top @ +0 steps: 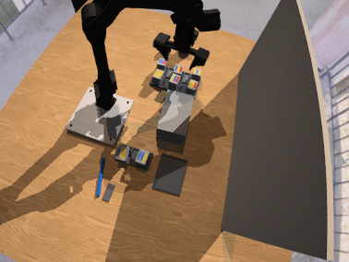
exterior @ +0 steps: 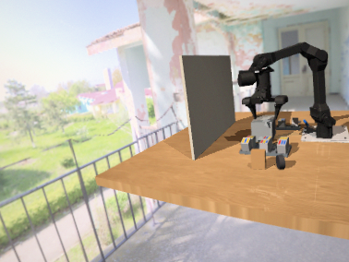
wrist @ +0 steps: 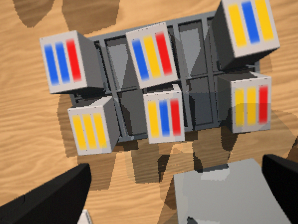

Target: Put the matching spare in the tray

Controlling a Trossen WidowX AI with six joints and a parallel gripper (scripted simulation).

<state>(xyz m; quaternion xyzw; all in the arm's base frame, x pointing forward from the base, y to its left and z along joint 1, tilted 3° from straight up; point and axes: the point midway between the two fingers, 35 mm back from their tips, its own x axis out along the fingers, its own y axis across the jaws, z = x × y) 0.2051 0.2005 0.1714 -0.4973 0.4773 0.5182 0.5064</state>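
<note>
Right now my gripper tip is 100 mm above the grey spare block. From my gripper tip the other things lie so: dark grey tray: 350 mm to the right, 150 mm ahead, 130 mm below; grey mounted unit: 150 mm to the right, 80 mm below, 70 mm ahead; tall dark panel: 320 mm ahead, 110 mm to the right, 90 mm above.
</note>
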